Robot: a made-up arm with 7 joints.
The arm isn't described. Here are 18 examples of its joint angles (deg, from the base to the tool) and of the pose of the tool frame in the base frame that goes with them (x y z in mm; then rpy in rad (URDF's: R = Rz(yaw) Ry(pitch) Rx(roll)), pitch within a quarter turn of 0, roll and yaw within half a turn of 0).
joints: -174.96 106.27 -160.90 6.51 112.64 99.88 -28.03
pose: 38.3 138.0 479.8 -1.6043 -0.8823 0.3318
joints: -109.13 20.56 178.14 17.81 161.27 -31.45 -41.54
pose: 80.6 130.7 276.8 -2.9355 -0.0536 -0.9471
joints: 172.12 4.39 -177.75 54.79 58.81 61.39 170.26
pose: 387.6 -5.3 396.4 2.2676 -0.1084 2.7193
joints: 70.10 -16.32 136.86 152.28 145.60 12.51 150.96
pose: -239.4 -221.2 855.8 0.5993 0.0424 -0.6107
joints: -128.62 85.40 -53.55 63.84 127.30 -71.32 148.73
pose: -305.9 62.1 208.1 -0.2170 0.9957 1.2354
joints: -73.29 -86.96 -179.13 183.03 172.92 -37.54 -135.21
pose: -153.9 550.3 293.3 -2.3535 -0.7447 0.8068
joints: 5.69 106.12 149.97 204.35 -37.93 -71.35 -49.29
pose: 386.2 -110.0 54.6 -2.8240 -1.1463 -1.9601
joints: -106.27 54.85 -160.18 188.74 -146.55 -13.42 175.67
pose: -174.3 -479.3 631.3 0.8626 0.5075 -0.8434
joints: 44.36 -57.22 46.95 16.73 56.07 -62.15 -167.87
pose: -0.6 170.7 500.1 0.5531 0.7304 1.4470
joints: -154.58 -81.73 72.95 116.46 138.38 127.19 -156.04
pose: 560.5 -22.1 397.0 2.4335 -0.4100 2.6111
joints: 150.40 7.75 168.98 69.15 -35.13 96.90 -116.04
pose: 236.2 -270.1 475.3 -2.5446 0.3486 1.4663
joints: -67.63 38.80 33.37 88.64 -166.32 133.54 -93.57
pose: 338.6 -379.9 434.9 0.0376 0.5459 -2.5097
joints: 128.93 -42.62 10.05 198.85 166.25 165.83 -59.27
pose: 271.2 -316.3 508.3 -2.4364 0.4675 0.2918
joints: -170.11 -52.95 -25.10 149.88 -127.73 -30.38 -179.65
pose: 296.5 72.4 807.1 0.0479 -0.0459 0.7401
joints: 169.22 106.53 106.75 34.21 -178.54 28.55 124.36
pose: -24.3 -297.5 415.1 -1.0531 -0.7423 2.9938
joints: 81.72 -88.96 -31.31 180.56 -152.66 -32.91 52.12
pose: -92.1 -567.7 388.0 -0.8404 -0.6011 2.5682
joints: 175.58 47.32 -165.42 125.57 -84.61 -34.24 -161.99
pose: -193.4 171.8 823.0 -0.4702 -0.6531 -0.8667
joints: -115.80 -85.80 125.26 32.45 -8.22 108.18 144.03
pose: 137.3 -118.4 200.4 -0.6547 -0.6187 0.8624
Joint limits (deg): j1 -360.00..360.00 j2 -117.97..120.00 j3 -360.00..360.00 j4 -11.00..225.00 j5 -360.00..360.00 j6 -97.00..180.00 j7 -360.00..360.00
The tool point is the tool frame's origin. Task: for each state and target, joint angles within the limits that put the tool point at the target. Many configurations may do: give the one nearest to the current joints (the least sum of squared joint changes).
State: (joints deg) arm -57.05 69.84 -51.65 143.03 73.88 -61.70 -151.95
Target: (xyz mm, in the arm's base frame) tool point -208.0 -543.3 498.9
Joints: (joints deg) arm -92.09 67.57 -54.74 141.95 65.67 -23.94 -151.95
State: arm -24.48 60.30 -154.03 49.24 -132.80 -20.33 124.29
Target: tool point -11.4 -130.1 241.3
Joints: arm 11.30 37.25 -119.61 8.94 -128.72 -39.21 124.29
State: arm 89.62 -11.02 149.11 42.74 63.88 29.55 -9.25
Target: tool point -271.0 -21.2 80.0
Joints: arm 59.72 -52.83 143.40 39.98 63.52 29.50 -9.25
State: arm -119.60 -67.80 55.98 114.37 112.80 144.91 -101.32
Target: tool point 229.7 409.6 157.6
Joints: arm -90.92 -106.70 78.12 119.25 106.12 165.13 -101.32
